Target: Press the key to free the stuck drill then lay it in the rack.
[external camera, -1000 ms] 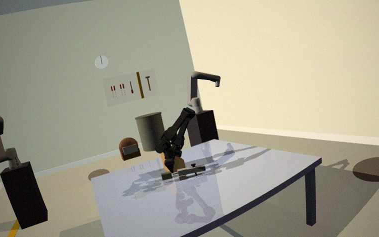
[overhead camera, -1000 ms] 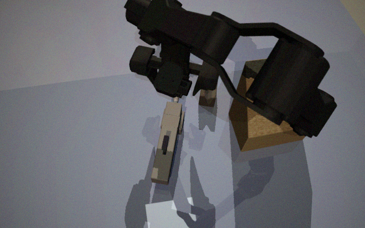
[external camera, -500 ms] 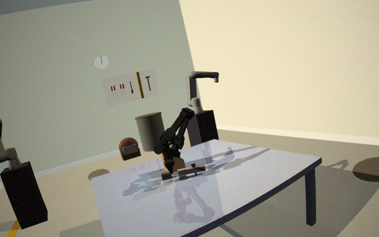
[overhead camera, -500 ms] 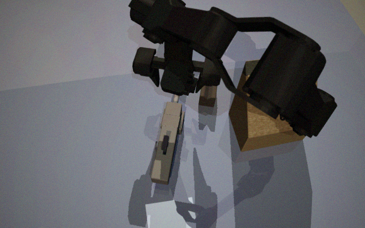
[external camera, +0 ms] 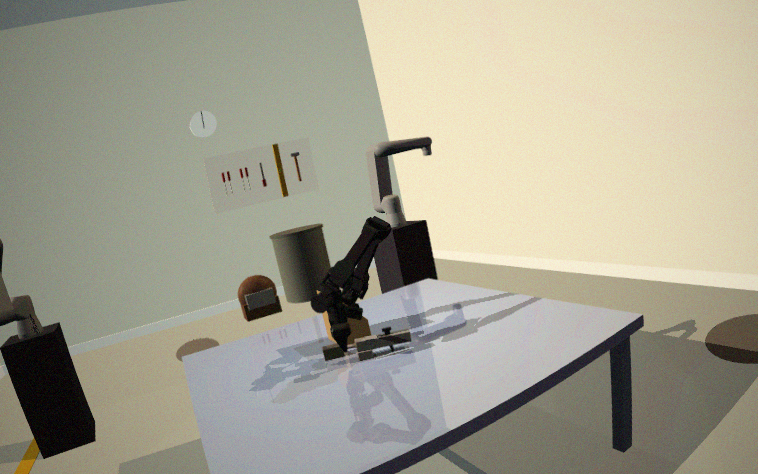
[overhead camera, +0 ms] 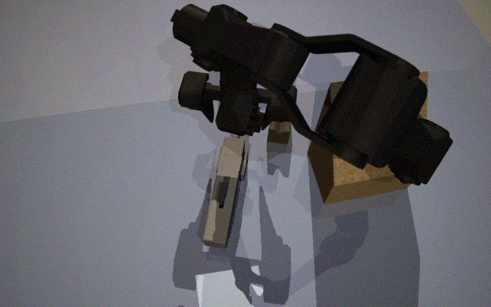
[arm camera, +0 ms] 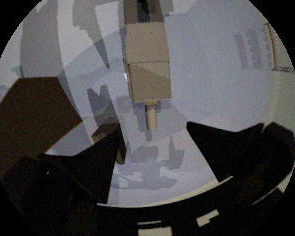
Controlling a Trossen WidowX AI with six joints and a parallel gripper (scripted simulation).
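Right now the drill is 30 mm ahead of my gripper tip and 60 mm to the left of it. Also, from my gripper tip: dark key: 60 mm ahead, 130 mm to the left; rack: 90 mm behind, 30 mm below.
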